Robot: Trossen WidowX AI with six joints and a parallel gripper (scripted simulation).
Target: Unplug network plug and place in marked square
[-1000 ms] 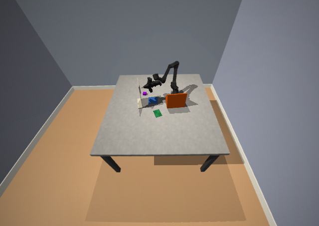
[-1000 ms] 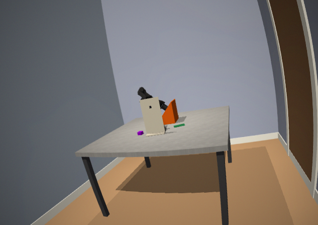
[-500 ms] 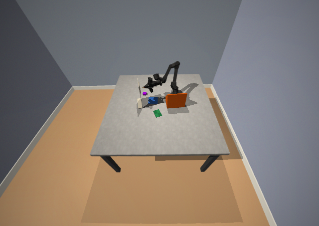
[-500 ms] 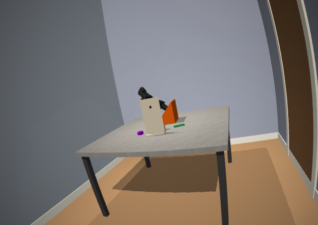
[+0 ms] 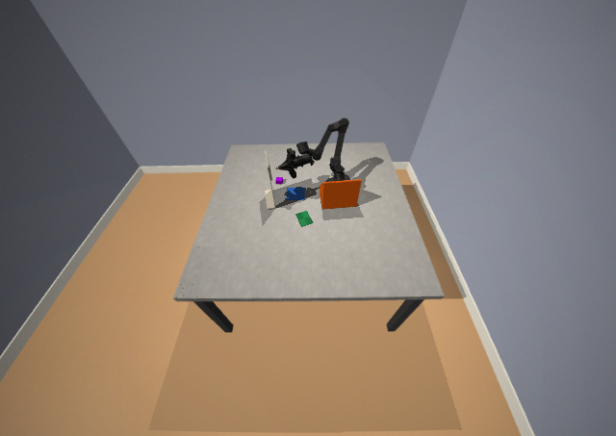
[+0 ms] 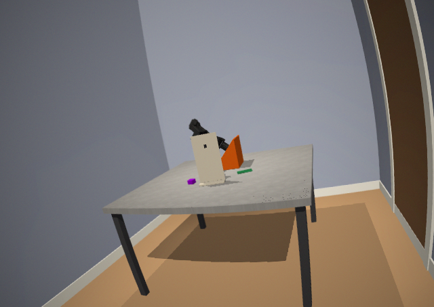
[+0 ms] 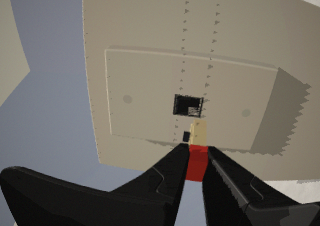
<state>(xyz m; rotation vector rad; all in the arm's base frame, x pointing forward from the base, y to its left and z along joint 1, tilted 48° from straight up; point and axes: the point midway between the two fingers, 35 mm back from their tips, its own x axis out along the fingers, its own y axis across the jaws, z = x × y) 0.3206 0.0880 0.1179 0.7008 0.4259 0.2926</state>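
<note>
My gripper tip is now 8 cm past the blue marked square, 3 cm to the left of it and 25 cm above it. The rest, counted from my gripper tip: beige panel 6 cm ahead, 2 cm to the left, 10 cm below.
</note>
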